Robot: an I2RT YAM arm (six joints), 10 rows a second.
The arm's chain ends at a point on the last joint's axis. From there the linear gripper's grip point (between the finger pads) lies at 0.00 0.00 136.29 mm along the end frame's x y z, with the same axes.
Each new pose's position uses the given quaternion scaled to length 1; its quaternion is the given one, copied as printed.
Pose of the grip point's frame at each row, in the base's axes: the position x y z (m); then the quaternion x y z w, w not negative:
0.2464 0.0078 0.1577 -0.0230 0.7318 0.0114 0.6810
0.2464 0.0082 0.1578 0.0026 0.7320 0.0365 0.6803
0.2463 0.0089 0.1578 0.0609 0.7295 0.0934 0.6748
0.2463 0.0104 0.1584 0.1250 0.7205 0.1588 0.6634
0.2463 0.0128 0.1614 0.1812 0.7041 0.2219 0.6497
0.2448 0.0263 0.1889 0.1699 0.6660 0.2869 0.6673
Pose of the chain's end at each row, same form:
0.1106 0.0013 0.1675 -0.0230 0.7318 0.0114 0.6810
0.1106 0.0014 0.1676 0.0026 0.7320 0.0365 0.6803
0.1106 0.0015 0.1676 0.0609 0.7295 0.0934 0.6748
0.1106 0.0018 0.1679 0.1250 0.7205 0.1588 0.6634
0.1106 0.0023 0.1692 0.1812 0.7041 0.2219 0.6497
0.1104 0.0051 0.1814 0.1699 0.6660 0.2869 0.6673

